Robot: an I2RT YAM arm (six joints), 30 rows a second.
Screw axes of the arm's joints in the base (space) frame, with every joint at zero. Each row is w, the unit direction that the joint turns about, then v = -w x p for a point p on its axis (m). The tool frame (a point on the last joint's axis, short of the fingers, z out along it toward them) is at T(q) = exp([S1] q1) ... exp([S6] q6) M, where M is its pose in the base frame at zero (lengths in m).
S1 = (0, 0, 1, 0.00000, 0.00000, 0.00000)
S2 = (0, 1, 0, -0.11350, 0.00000, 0.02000)
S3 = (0, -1, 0, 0.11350, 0.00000, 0.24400)
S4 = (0, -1, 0, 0.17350, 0.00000, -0.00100)
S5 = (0, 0, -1, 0.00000, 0.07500, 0.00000)
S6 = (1, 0, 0, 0.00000, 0.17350, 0.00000)
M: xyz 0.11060 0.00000 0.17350 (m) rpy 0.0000 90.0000 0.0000 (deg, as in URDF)
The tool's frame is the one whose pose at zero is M.
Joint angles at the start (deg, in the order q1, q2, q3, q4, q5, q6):
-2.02, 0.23, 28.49, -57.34, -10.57, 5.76
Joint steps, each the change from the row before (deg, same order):
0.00, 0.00, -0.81, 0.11, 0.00, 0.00
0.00, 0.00, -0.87, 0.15, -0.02, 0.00
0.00, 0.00, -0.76, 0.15, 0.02, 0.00
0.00, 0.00, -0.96, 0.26, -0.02, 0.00
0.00, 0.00, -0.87, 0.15, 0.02, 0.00
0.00, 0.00, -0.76, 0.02, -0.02, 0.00
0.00, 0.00, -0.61, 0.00, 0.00, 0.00
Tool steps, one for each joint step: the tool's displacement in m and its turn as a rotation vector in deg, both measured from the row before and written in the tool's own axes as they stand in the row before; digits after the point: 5 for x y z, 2 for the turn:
0.00244, -0.00086, 0.00330, 0.07, 0.68, 0.13
0.00257, -0.00091, 0.00354, 0.05, 0.71, 0.13
0.00221, -0.00082, 0.00309, 0.08, 0.59, 0.11
0.00268, -0.00099, 0.00390, 0.05, 0.69, 0.13
0.00260, -0.00094, 0.00353, 0.09, 0.70, 0.13
0.00249, -0.00082, 0.00308, 0.05, 0.73, 0.14
0.00202, -0.00067, 0.00247, 0.06, 0.60, 0.11

